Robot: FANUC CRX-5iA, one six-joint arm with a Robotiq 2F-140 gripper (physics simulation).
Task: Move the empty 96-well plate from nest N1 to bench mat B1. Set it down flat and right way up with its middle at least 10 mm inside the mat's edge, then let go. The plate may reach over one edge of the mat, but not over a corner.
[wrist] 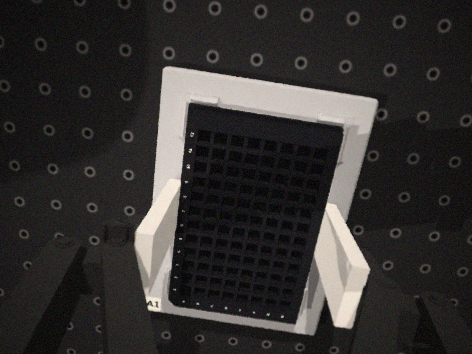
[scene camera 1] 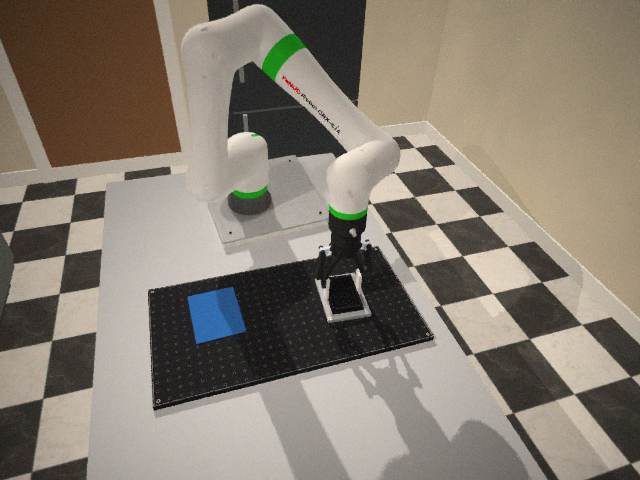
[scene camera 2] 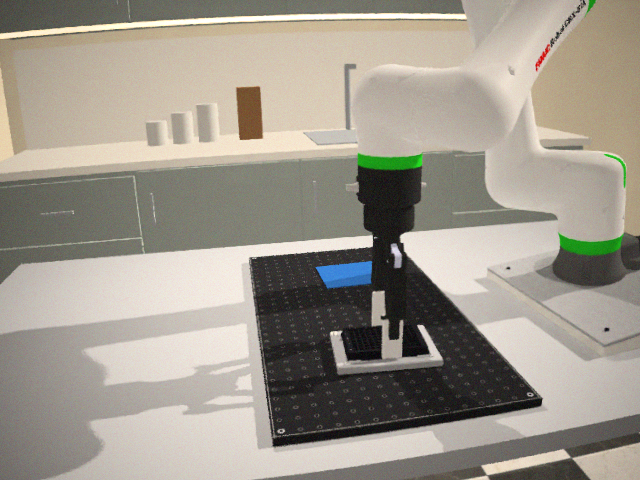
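Seen in the pictures: gripper, fingertip midpoint: point(wrist: 248, 214) point(scene camera 1: 341, 293) point(scene camera 2: 386, 342); arm's base, origin of the base link: point(scene camera 1: 249, 200) point(scene camera 2: 588, 270).
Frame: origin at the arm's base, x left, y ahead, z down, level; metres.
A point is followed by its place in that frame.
Observation:
The black 96-well plate point(scene camera 1: 345, 298) {x 0.115, y 0.532, z 0.002 m} point(scene camera 2: 361, 345) {x 0.130, y 0.547, z 0.003 m} point(wrist: 250, 210) {x 0.120, y 0.495, z 0.002 m} lies flat and right way up in the white nest N1 point(scene camera 1: 349, 316) {x 0.104, y 0.583, z 0.016 m} point(scene camera 2: 387, 366) {x 0.177, y 0.522, z 0.019 m} point(wrist: 170, 115) {x 0.075, y 0.442, z 0.016 m}. My gripper point(scene camera 1: 342, 287) {x 0.119, y 0.502, z 0.012 m} point(scene camera 2: 386, 330) {x 0.119, y 0.502, z 0.012 m} point(wrist: 248, 214) {x 0.119, y 0.502, z 0.012 m} points down over it, with one pale finger pad against each long side of the plate; it is shut on the plate. The fingers stand nearer the A1 end of the nest in the wrist view. The blue bench mat B1 point(scene camera 1: 214, 315) {x -0.226, y 0.441, z 0.026 m} point(scene camera 2: 342, 274) {x -0.224, y 0.471, z 0.026 m} lies flat, with no plate on it; the gripper hides part of it in scene camera 2.
The nest and the mat are on a black perforated board point(scene camera 1: 279, 335) {x -0.087, y 0.566, z 0.028 m} point(scene camera 2: 310, 403) {x 0.223, y 0.653, z 0.028 m} point(wrist: 75, 150) {x 0.010, y 0.465, z 0.028 m}, which lies on a light table point(scene camera 1: 206, 428) {x -0.313, y 0.737, z 0.041 m} point(scene camera 2: 180, 289) {x -0.291, y 0.821, z 0.041 m}. The arm's base plate point(scene camera 1: 289, 206) {x 0.120, y 0.071, z 0.007 m} point(scene camera 2: 563, 310) {x 0.113, y 0.152, z 0.015 m} is behind the board. Shadows of the arm cross the board and table.

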